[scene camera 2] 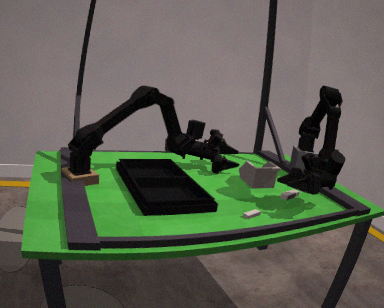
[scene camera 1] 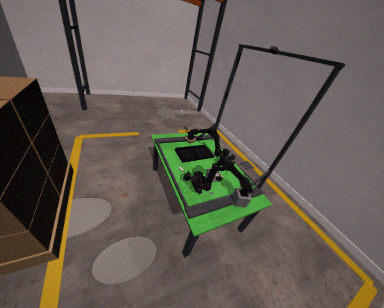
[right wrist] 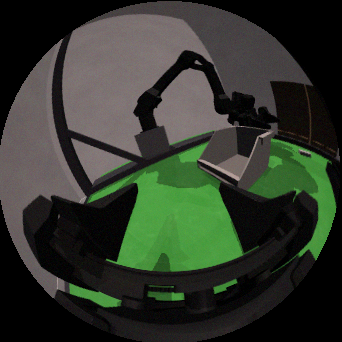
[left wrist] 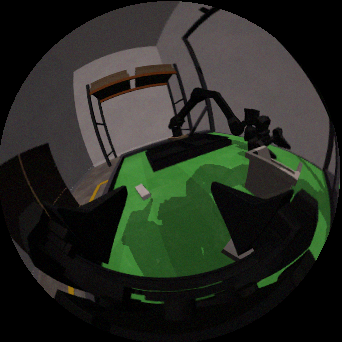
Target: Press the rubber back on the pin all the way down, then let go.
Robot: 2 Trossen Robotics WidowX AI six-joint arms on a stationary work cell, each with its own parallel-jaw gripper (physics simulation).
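Pixels of known places: left gripper, fingertip midpoint: [scene camera 2: 282, 182] [scene camera 1: 193, 172] [right wrist: 275, 123] [left wrist: 169, 188]; right gripper, fingertip midpoint: [scene camera 2: 238, 158] [scene camera 1: 226, 171] [right wrist: 179, 186] [left wrist: 283, 152]; left arm's base at its link origin: [scene camera 2: 305, 149] [scene camera 1: 243, 193]; right arm's base at its link origin: [scene camera 2: 79, 171] [scene camera 1: 190, 138] [left wrist: 177, 135].
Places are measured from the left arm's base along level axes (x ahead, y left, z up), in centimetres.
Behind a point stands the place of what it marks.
Observation:
The rubber and the pin cannot be told for certain. A small pale block [scene camera 1: 181, 169] {y 49.0, x 27.4, z -9.8 cm} [scene camera 2: 251, 214] {y 50.5, x 28.5, z -9.7 cm} [left wrist: 142, 191] {y 48.3, x 27.2, z -9.7 cm} lies flat on the table. A second pale block [scene camera 2: 289, 194] {y 32.6, x 13.2, z -9.1 cm} [left wrist: 237, 251] lies near my left gripper, partly hidden by a finger in the left wrist view. A grey open box [scene camera 2: 259, 175] {y 25.2, x 23.9, z -6.0 cm} [left wrist: 272, 175] {y 24.0, x 20.5, z -5.1 cm} [right wrist: 256, 165] {y 18.8, x 28.2, z -7.5 cm} stands between the grippers. My left gripper [scene camera 2: 281, 181] {y 39.5, x 18.8, z -2.8 cm} [left wrist: 169, 188] {y 39.5, x 18.8, z -2.8 cm} is open and empty, low over the table to the right of the box in scene camera 2. My right gripper [scene camera 2: 237, 158] {y 6.9, x 29.9, z -6.1 cm} [right wrist: 179, 186] {y 6.9, x 29.9, z -6.1 cm} is open and empty, above the table to the box's left there.
A black two-compartment tray [scene camera 2: 175, 207] {y 54.2, x 49.4, z -8.6 cm} lies left of the box in scene camera 2. Dark rails [scene camera 2: 81, 222] {y 72.4, x 70.1, z -8.8 cm} run along edges of the green table [scene camera 2: 45, 220] {y 72.7, x 80.7, z -10.8 cm}. A tall dark frame [scene camera 1: 310, 106] {y -22.0, x 17.5, z 68.1 cm} rises beside the table. A large dark box [scene camera 1: 30, 145] stands on the floor.

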